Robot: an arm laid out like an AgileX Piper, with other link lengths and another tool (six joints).
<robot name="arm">
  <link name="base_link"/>
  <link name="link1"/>
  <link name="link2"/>
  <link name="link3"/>
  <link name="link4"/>
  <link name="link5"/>
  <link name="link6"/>
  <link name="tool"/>
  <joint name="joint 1" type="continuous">
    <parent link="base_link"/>
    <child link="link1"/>
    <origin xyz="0 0 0.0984" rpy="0 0 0"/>
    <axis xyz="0 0 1"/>
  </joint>
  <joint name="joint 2" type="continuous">
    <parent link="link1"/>
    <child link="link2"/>
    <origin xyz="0 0 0" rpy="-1.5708 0 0"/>
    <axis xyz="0 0 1"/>
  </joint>
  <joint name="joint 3" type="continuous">
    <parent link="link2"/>
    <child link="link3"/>
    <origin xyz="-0.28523 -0.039 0" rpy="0 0 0"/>
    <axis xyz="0 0 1"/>
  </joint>
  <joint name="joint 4" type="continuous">
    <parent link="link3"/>
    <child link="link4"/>
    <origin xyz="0.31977 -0.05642 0" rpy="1.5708 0 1.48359"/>
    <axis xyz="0 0 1"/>
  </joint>
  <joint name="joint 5" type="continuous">
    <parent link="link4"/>
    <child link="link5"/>
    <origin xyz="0 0 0" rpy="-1.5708 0 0"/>
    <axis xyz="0 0 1"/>
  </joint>
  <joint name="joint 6" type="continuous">
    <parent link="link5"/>
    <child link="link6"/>
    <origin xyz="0 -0.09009 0" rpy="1.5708 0 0"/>
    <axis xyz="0 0 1"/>
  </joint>
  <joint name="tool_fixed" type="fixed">
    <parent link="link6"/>
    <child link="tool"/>
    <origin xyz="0.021 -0.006 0.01" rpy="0 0.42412 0.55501"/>
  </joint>
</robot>
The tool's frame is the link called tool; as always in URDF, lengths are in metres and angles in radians. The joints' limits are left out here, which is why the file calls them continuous.
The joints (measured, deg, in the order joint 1, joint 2, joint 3, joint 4, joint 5, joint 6), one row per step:
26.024, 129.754, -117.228, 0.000, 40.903, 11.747
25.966, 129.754, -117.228, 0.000, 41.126, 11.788
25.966, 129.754, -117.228, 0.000, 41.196, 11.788
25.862, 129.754, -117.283, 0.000, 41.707, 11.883
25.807, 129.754, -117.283, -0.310, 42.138, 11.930
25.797, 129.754, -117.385, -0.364, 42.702, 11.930
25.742, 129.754, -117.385, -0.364, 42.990, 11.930
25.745, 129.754, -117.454, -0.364, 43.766, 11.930
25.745, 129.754, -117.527, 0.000, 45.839, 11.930
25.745, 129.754, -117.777, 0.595, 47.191, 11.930
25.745, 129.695, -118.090, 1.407, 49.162, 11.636
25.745, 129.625, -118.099, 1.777, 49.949, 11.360
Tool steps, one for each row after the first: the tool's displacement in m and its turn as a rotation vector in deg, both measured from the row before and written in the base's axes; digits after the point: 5 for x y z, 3 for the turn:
-0.00006, -0.00067, -0.00020, -0.073, 0.212, -0.089
-0.00010, -0.00005, -0.00006, -0.031, 0.063, 0.000
-0.00019, -0.00123, -0.00008, -0.143, 0.437, -0.176
-0.00018, -0.00119, -0.00036, -0.437, 0.267, -0.052
-0.00056, -0.00047, 0.00019, -0.250, 0.392, -0.006
-0.00017, -0.00071, -0.00024, -0.125, 0.259, -0.057
-0.00101, -0.00046, -0.00018, -0.308, 0.637, -0.002
-0.00312, -0.00091, -0.00115, -0.544, 1.958, -0.053
-0.00197, 0.00007, 0.00060, 0.054, 1.249, -0.067
-0.00300, -0.00014, 0.00122, -0.115, 1.715, 0.179
-0.00147, -0.00016, 0.00025, -0.110, 0.726, 0.208

